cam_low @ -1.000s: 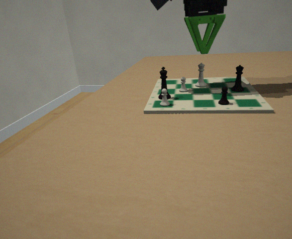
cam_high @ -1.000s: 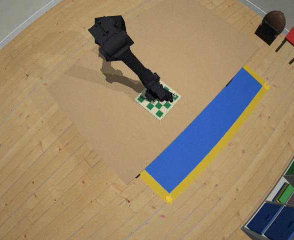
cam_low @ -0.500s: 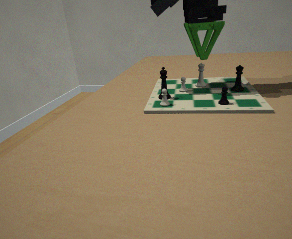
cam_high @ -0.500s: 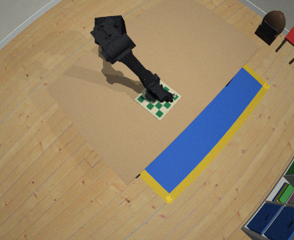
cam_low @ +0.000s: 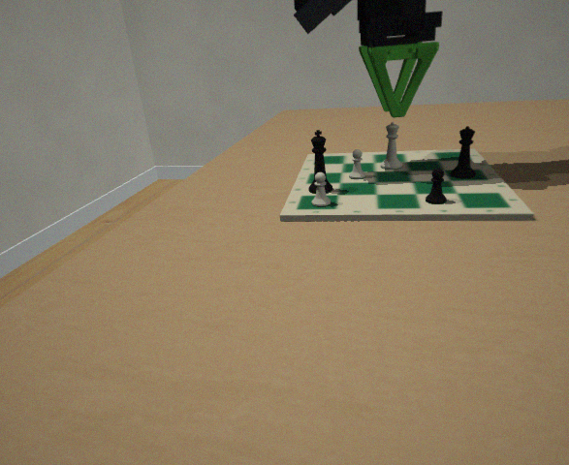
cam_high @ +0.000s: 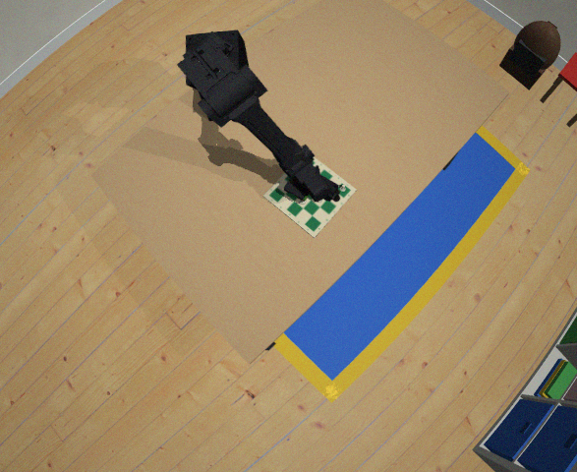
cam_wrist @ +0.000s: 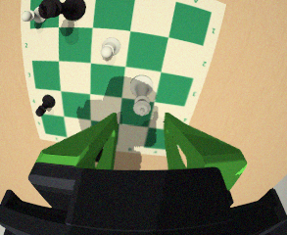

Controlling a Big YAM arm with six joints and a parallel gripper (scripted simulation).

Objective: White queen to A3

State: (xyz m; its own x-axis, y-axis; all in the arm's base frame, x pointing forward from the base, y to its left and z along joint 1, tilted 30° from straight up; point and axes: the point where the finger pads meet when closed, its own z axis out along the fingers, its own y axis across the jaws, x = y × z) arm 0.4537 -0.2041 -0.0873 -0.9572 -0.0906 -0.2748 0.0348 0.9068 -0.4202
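Right now the white queen is 4 cm below my hand. Also, from my hand: black queen (6 cm behind, 5 cm to the left, 4 cm below); then black king (9 cm ahead, 6 cm to the left, 4 cm below); then green-and-cream chessboard (7 cm below, 4 cm to the left, 1 cm ahead).
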